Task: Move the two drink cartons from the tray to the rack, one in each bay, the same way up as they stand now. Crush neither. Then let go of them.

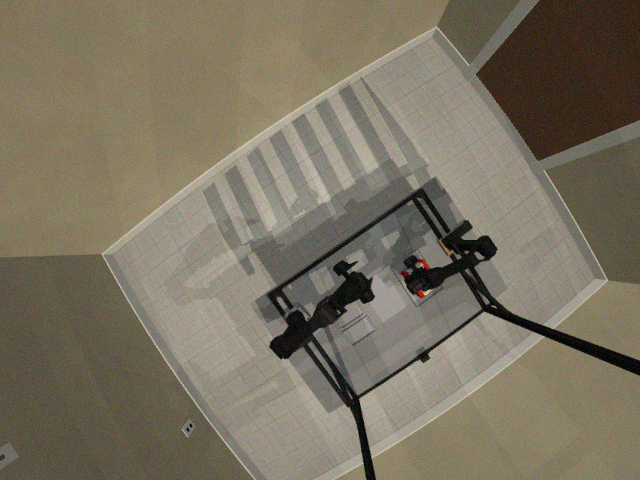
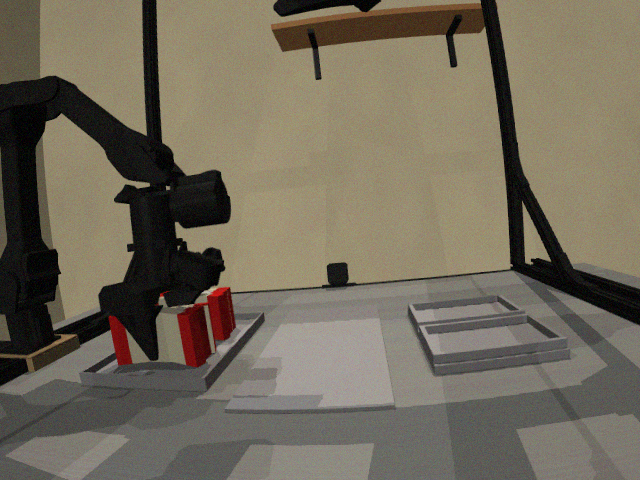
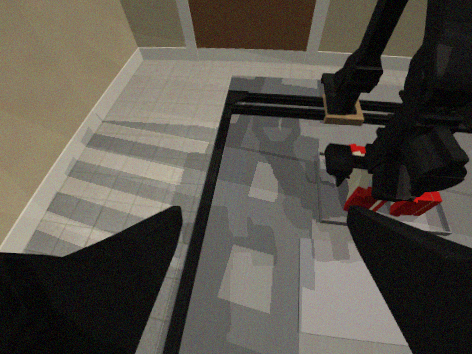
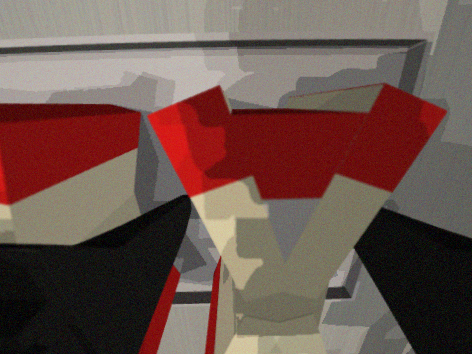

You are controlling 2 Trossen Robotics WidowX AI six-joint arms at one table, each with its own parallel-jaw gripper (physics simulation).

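Frame: origin at the left arm's base, x ahead, y left, z up, level; millimetres.
Seen in the pictures: left gripper, fingertip midpoint: (image 1: 364, 269) (image 3: 264, 214); right gripper, fingertip midpoint: (image 1: 412, 271) (image 2: 171, 349) (image 3: 356, 187); left arm's base, link origin: (image 1: 296, 317); right arm's base, link origin: (image 1: 451, 242) (image 2: 33, 344) (image 3: 342, 105).
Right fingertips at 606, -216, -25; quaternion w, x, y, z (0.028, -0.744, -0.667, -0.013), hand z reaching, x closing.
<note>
Offsets run from my right fingertips to a thing's top centre, as dx, dy, dz. "spot": to the spot under its first point. Level surfaces: height alone.
Two red-and-cream drink cartons stand upright in the grey tray (image 2: 223, 354) (image 1: 421, 302). The near carton @(+9, -3, +55) (image 2: 186, 335) (image 4: 284, 158) (image 3: 360, 198) sits between the open fingers of my right gripper (image 2: 151, 321) (image 4: 262, 201) (image 1: 419, 281), which is lowered over it; the fingers stand apart from its sides. The other carton @(spot: -59, -64, +33) (image 2: 221, 310) (image 4: 94, 154) stands just beside it. My left gripper (image 1: 345, 267) (image 3: 264, 214) is open and empty, held high over the table's far edge. The rack @(-408, -4, +1) (image 2: 475, 324) (image 1: 355, 326), a low grey frame with two bays, lies empty.
A pale flat mat @(dz -15) (image 2: 332, 362) (image 1: 385, 299) lies between the tray and the rack. A black frame (image 2: 509, 143) (image 1: 366, 229) surrounds the table, with a wooden shelf (image 2: 375, 24) overhead. A small black block (image 2: 337, 273) sits at the table's back edge.
</note>
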